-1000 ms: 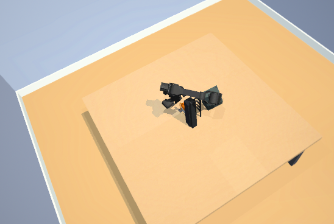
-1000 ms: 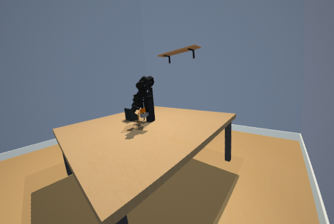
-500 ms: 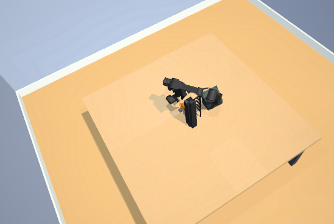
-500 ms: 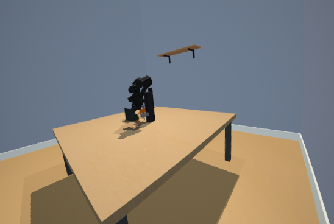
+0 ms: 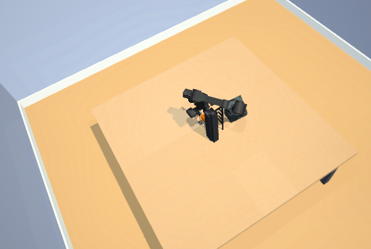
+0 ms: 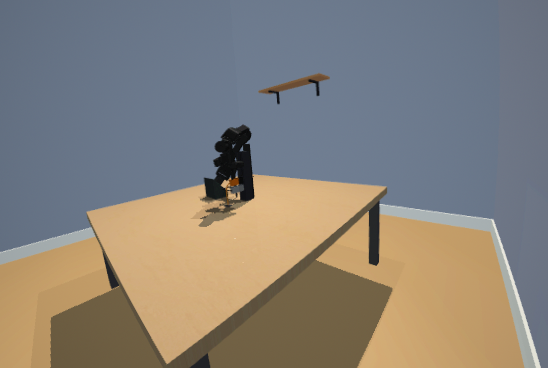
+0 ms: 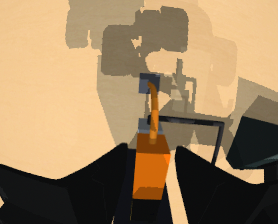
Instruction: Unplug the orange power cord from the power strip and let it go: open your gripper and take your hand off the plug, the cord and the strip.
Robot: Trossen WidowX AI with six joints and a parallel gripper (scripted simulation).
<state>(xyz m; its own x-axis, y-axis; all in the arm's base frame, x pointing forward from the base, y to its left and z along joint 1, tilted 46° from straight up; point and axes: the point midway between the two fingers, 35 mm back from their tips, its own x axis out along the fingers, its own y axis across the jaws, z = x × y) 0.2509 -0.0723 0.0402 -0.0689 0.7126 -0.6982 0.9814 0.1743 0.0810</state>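
Now: gripper tip 40 mm to the right of the orange plug, 10 mm past it and 10 mm above it. From my gripper tip the other things lie so: small dark block (140 mm below, 30 mm to the right).
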